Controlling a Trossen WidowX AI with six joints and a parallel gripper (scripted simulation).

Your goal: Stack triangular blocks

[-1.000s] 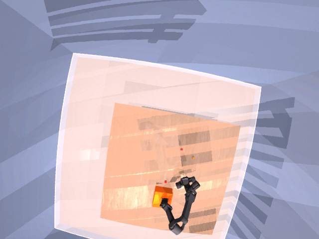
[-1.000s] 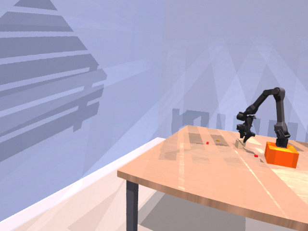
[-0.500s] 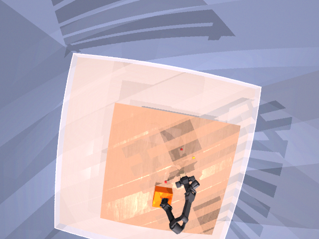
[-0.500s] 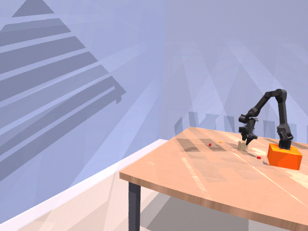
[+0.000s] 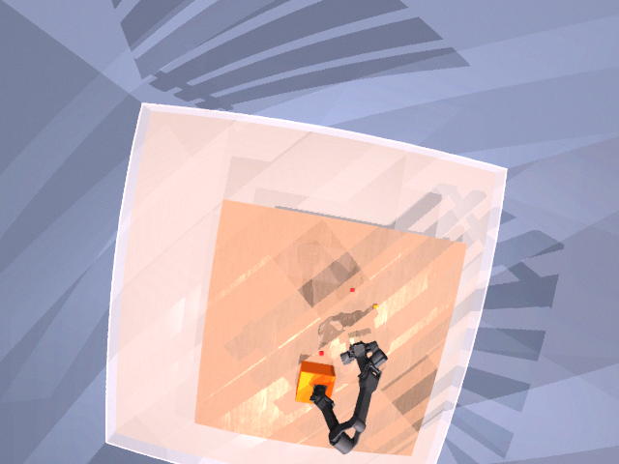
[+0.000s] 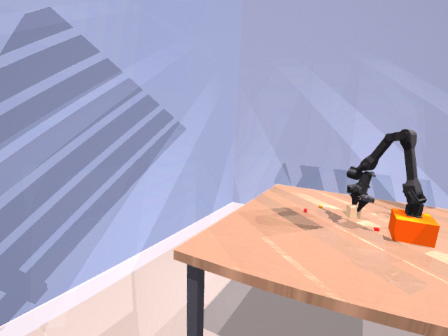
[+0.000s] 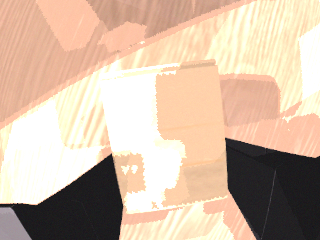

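Now: gripper tip 1 cm below the tan triangular block. The rest, counted from my gripper tip: small orange cube 19 cm ahead, 7 cm to the right, 3 cm below.
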